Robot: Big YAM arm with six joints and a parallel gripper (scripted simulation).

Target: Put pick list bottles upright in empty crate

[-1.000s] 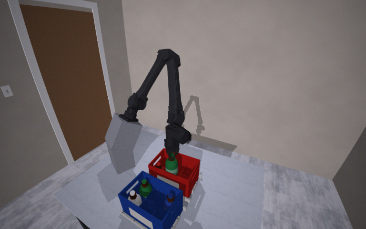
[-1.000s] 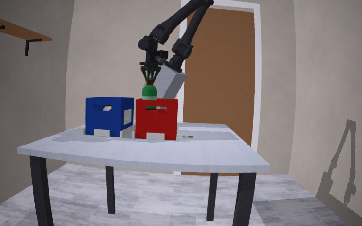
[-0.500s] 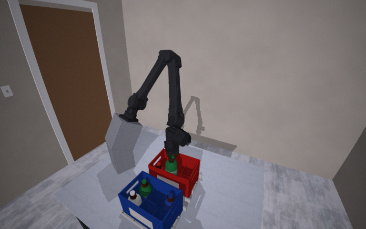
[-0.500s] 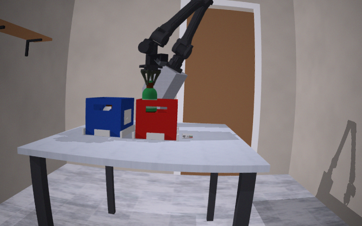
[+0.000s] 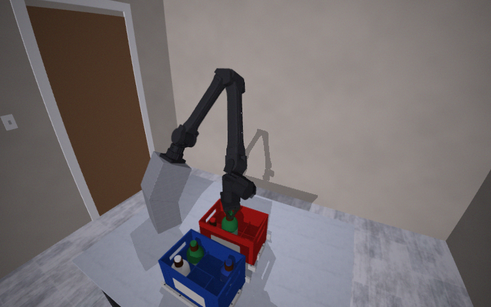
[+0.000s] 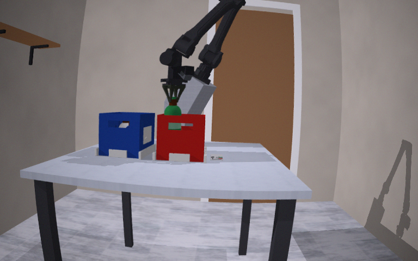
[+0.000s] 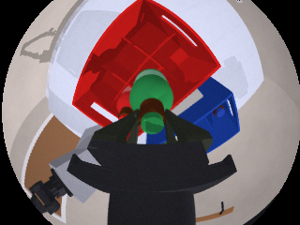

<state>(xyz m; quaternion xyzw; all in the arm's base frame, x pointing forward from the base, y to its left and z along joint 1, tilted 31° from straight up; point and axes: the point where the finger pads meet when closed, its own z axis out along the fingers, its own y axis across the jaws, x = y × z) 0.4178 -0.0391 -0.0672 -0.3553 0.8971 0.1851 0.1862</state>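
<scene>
Now: the red crate 150 mm below my hand, 40 mm to the left of it and 10 mm behind it. Round my hand: blue crate: 200 mm to the right, 150 mm below; then red-label bottle: 150 mm below, 100 mm behind, 10 mm to the right; then blue bottle: 150 mm to the right, 150 mm below, 90 mm ahead.
</scene>
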